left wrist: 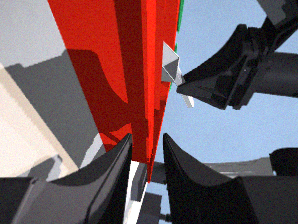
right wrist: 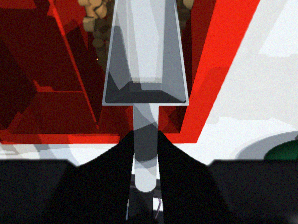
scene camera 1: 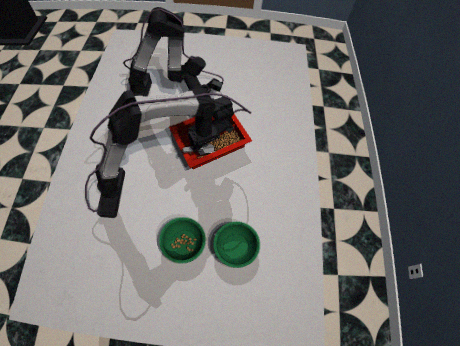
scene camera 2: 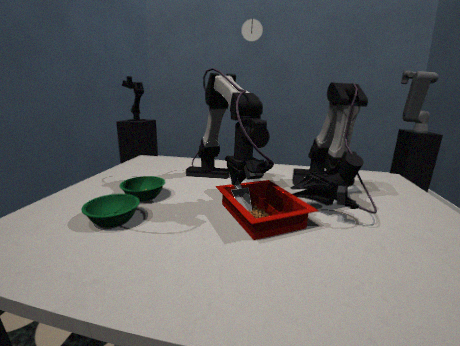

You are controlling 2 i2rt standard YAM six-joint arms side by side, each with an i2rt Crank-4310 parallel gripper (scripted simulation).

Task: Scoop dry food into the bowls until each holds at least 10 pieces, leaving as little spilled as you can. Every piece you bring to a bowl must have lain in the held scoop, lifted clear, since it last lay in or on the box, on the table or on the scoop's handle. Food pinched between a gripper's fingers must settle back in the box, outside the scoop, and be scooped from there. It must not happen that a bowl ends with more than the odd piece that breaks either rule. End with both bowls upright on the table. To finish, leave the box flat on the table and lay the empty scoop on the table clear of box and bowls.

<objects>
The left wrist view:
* my left gripper: 147,136
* my right gripper: 177,85
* red box: 117,59
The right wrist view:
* my right gripper: 145,133
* red box: 59,85
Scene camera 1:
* red box: 243,135
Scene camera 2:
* my left gripper: 291,191
</objects>
